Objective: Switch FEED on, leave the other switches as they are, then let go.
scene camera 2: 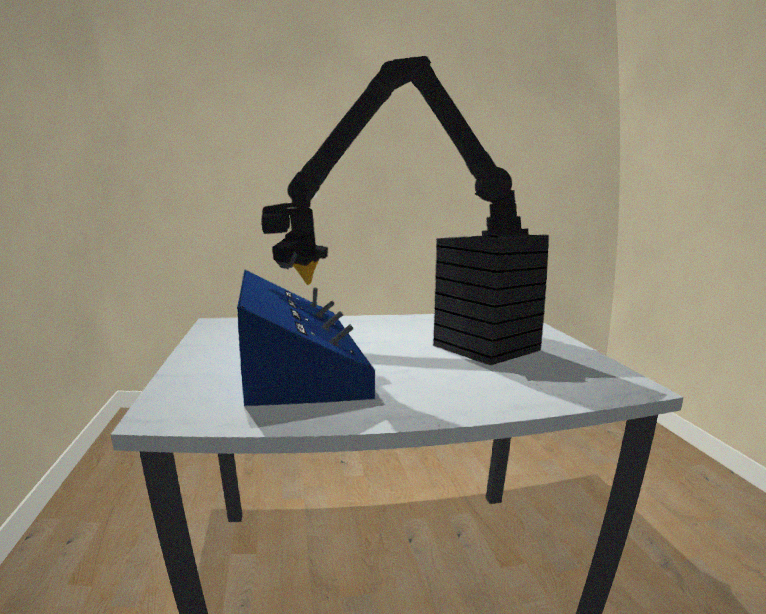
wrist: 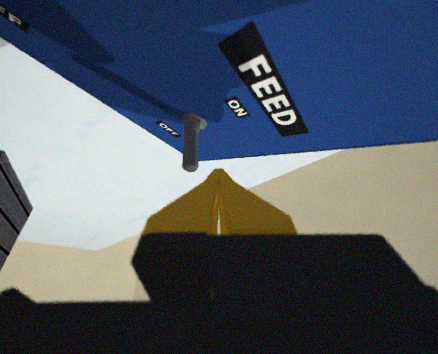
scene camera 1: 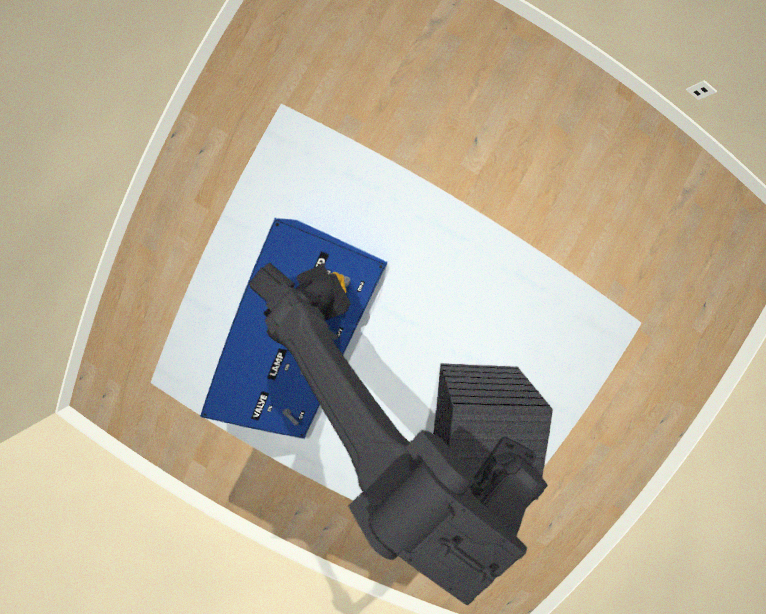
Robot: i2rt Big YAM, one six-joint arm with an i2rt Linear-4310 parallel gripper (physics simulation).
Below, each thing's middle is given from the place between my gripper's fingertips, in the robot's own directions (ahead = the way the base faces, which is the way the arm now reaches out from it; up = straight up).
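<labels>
Blue switch panel point(scene camera 1: 257, 381): my gripper 70 mm above it, 200 mm to the right of it, 40 mm short of it.
</labels>
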